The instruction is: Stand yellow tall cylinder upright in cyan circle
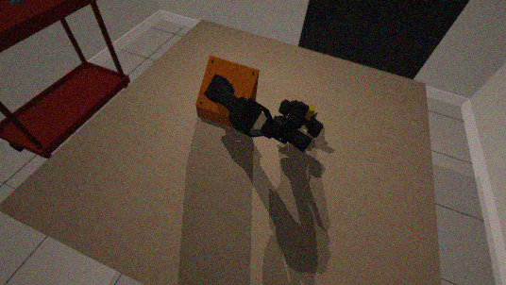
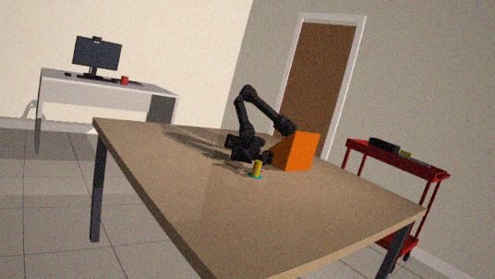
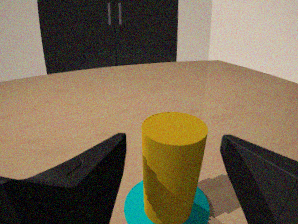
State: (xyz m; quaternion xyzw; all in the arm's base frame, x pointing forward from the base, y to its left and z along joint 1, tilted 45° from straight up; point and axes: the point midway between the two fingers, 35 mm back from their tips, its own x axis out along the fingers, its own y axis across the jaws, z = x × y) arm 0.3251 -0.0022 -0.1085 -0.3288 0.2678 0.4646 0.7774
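Now: the yellow tall cylinder 20 mm below my gripper tip. From my gripper tip the other things lie so: cyan circle 50 mm below.
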